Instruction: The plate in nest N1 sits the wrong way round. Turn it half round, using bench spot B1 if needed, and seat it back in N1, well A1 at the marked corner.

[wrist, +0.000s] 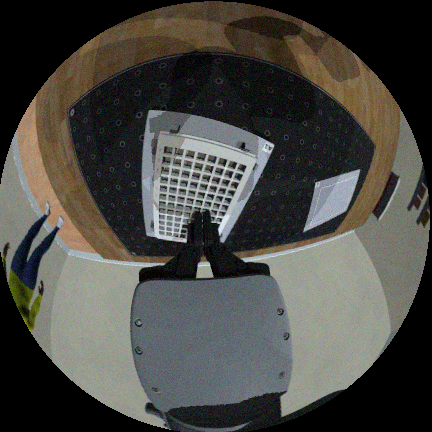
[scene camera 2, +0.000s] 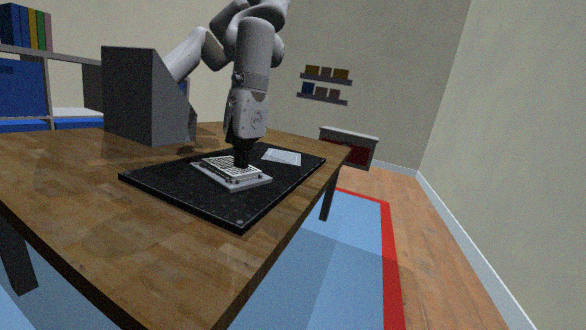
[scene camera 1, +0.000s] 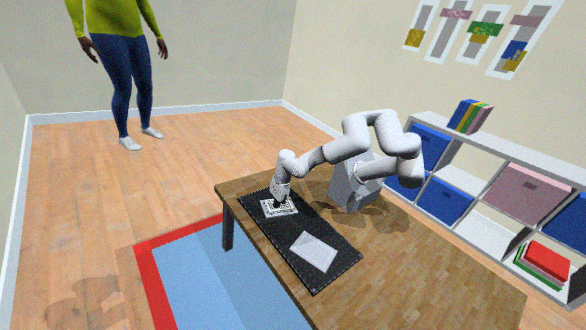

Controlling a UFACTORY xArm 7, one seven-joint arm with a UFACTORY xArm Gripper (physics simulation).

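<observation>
My gripper (scene camera 2: 240,166) is in sight, and the wrist view (wrist: 201,220) has the gripper as well. I also see a white plate (scene camera 2: 223,166), which appears again in the wrist view (wrist: 191,173), and a grey nest N1 (scene camera 2: 214,178). Then there is a bench spot B1 (scene camera 1: 315,251), and I find that spot in the wrist view (wrist: 332,198) too.
</observation>
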